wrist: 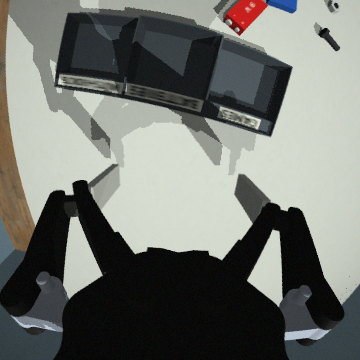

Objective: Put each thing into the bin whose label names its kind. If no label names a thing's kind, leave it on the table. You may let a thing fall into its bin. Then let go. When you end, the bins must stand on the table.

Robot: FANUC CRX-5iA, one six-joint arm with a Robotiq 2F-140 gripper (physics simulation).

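Places are measured from the arm's base along level axes (x right, y ahead, z up), in centimetres.
Where they show: gripper, fingertip midpoint: (178, 179).
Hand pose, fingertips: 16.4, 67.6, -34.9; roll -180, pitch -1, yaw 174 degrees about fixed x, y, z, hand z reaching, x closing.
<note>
After its pixels a point has its place, as x, y, z.
My gripper (178, 179) {16.4, 67.6, -34.9} is open, with its two pads wide apart and nothing between them, just in front of the bins in the wrist view. Three dark open bins stand in a joined row: the left bin (95, 50) {25.6, 52.0, -37.3}, the middle bin (167, 57) {17.2, 53.7, -37.3} and the right bin (240, 75) {8.7, 55.7, -37.3}. Each has a pale label on its near side, too blurred to read surely. A red block (245, 14) {8.4, 48.8, -36.2} with white marks and two silver round ends lies behind the right bin. A blue block (284, 4) {2.9, 46.0, -37.0} is cut by the top edge. A black bolt (329, 39) {-4.4, 49.0, -37.2} and a small grey nut (333, 5) {-5.4, 43.7, -37.1} lie at upper right.
The pale table top (175, 220) {17.0, 75.6, -38.0} has a curved edge at the left, with wooden floor (12, 200) beyond it. Shadows of the arm and gripper fall around the bins. The dark gripper body hides the lower middle of the view.
</note>
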